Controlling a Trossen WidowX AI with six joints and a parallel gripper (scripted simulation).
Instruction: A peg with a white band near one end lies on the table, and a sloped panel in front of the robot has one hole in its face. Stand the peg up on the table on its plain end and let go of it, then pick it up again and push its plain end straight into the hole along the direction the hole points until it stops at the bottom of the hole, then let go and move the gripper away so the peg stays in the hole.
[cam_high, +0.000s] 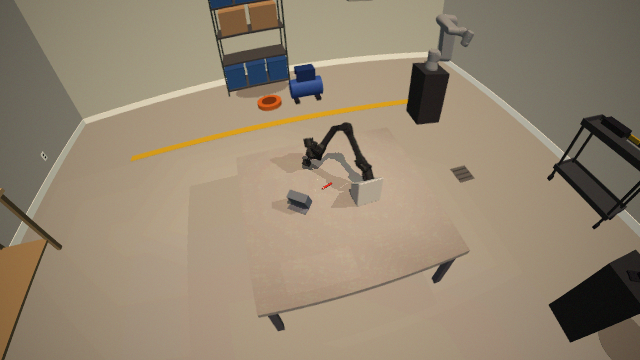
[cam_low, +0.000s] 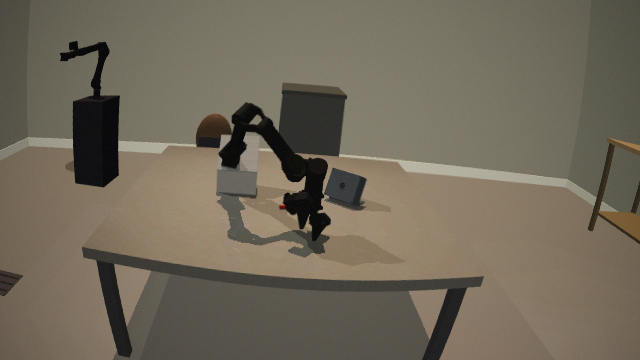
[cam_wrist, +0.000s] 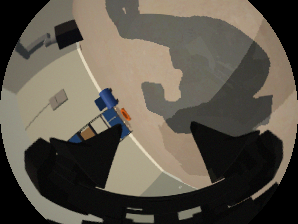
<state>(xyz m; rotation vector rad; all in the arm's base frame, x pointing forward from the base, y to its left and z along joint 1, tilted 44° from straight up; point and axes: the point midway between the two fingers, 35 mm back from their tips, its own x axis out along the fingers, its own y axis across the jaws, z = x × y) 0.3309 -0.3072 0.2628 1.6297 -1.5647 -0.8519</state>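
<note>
The red peg is 5 cm behind my gripper tip, 32 cm to the left of it and 4 cm below it. From my gripper tip the other things lie so: dark sloped panel 13 cm ahead, 44 cm to the left, 2 cm above.
</note>
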